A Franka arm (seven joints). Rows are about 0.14 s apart.
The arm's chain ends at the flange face. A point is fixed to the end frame.
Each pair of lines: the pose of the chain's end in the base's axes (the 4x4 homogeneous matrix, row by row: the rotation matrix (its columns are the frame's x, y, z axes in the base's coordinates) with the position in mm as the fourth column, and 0 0 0 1 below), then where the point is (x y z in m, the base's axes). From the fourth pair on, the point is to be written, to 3 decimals.
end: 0.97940, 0.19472, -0.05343, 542.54; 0.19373, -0.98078, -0.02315, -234.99; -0.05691, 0.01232, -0.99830, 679.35; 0, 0, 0, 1
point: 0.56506 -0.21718 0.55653
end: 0.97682, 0.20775, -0.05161, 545.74; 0.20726, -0.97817, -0.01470, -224.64; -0.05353, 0.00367, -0.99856, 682.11; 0, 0, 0, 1
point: 0.56821 -0.20540 0.55949
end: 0.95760, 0.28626, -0.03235, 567.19; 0.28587, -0.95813, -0.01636, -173.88; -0.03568, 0.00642, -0.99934, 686.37; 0, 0, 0, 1
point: 0.59022 -0.15258 0.56420
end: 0.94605, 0.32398, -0.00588, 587.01; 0.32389, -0.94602, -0.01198, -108.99; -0.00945, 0.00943, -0.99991, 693.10; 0, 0, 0, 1
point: 0.612 -0.086 0.572
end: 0.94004, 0.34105, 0.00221, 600.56; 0.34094, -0.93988, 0.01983, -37.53; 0.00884, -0.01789, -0.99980, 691.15; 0, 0, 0, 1
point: 0.626 -0.010 0.571
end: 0.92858, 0.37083, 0.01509, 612.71; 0.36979, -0.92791, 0.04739, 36.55; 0.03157, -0.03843, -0.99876, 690.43; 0, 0, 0, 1
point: 0.639 0.068 0.571
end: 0.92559, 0.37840, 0.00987, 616.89; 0.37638, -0.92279, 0.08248, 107.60; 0.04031, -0.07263, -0.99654, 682.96; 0, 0, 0, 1
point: 0.643 0.143 0.565
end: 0.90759, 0.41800, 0.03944, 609.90; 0.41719, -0.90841, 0.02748, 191.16; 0.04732, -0.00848, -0.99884, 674.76; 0, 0, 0, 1
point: 0.638 0.221 0.556
